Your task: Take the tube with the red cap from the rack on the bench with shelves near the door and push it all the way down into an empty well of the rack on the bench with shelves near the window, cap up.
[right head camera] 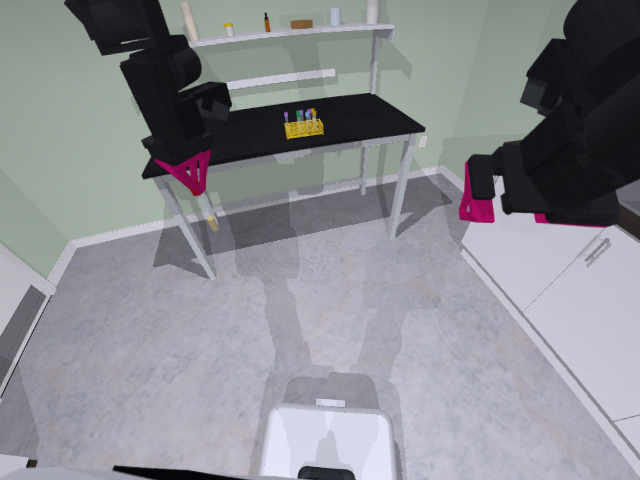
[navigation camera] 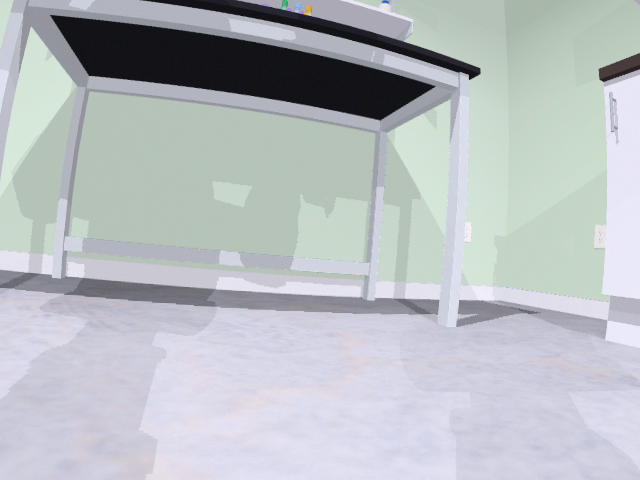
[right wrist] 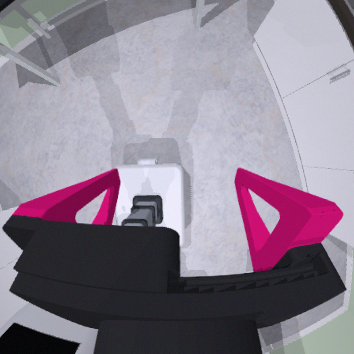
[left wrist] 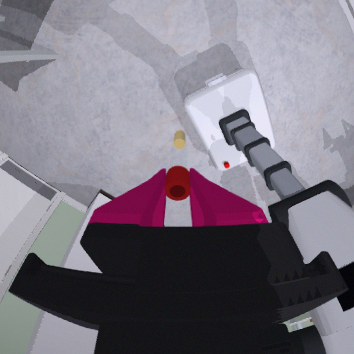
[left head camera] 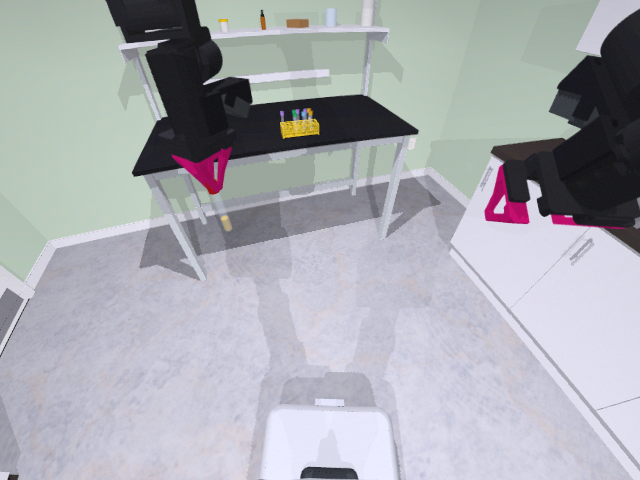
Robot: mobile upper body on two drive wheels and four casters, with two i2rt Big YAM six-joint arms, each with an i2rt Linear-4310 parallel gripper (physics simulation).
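Frame: origin at the left arm's base, x right, y back, z down, level; millimetres.
Where they show: left gripper, fingertip midpoint: [right head camera: 198, 190] [left wrist: 177, 174] [left head camera: 214, 189]; right gripper, fingertip midpoint: [right head camera: 498, 216] [right wrist: 176, 174] [left head camera: 520, 217].
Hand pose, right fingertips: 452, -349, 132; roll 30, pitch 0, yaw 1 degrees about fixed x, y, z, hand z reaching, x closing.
Each offset is from my right fingertips to the top centre of the thing, as dx, dy, dz. "spot": to the spot under its first point. Level surfaces: height alone.
My left gripper [left head camera: 214, 190] [right head camera: 197, 191] [left wrist: 177, 174] is shut on the tube with the red cap {-449, -101, +20} [left head camera: 219, 205] [right head camera: 205, 205] [left wrist: 178, 181]. The tube hangs cap up, slightly tilted, with its yellowish lower end below; in the head views it shows in front of the bench's near left edge. My right gripper [left head camera: 540, 219] [right head camera: 515, 219] [right wrist: 176, 174] is open and empty, at the right. A yellow rack [left head camera: 299, 129] [right head camera: 303, 129] holding several tubes with purple, green, blue and orange caps stands on the black bench {dz +364} [left head camera: 356, 116] [right head camera: 361, 116]. Its wells are too small to tell apart.
A shelf {spot: -366, -1484, -82} [left head camera: 310, 31] [right head camera: 310, 29] above the bench carries bottles and a brown box. White cabinets {spot: +830, -612, +824} [left head camera: 522, 263] [right head camera: 537, 263] with a dark top stand at the right. The bench's front right leg {spot: +186, -1244, +874} [navigation camera: 453, 206] stands on the floor. My white base [left head camera: 330, 434] [right head camera: 328, 434] shows below.
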